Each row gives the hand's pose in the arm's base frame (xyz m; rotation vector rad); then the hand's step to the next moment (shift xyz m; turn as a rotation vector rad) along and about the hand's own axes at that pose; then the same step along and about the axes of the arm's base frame.
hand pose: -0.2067 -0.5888 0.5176 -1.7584 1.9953 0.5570
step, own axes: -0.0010 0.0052 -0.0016 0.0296 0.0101 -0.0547
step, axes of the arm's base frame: -0.0051 0.0006 0.0020 -0.0160 -0.0535 0.0292
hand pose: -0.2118 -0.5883 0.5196 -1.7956 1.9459 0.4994
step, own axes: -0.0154 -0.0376 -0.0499 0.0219 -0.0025 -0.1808
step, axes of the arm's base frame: 0.0344 -0.0176 0.0514 -0.0128 -0.1166 0.1393
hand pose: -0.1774 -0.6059 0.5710 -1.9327 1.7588 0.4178
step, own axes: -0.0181 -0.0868 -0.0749 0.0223 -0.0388 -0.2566
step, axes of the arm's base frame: 0.0761 -0.0213 0.0850 0.0156 -0.1564 0.2077
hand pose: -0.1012 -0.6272 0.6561 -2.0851 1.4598 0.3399
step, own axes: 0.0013 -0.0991 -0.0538 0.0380 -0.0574 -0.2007
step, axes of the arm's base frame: 0.0858 -0.0079 0.0727 0.0448 -0.1317 0.1602
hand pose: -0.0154 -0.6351 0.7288 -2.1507 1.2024 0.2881
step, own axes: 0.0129 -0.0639 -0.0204 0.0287 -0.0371 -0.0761
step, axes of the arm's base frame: 0.0574 0.0019 0.0370 0.0376 -0.0540 0.0605
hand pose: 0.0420 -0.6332 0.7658 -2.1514 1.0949 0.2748
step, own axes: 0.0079 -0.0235 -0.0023 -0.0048 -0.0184 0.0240
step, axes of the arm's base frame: 0.0228 0.0029 0.0095 0.0141 0.0264 -0.0064
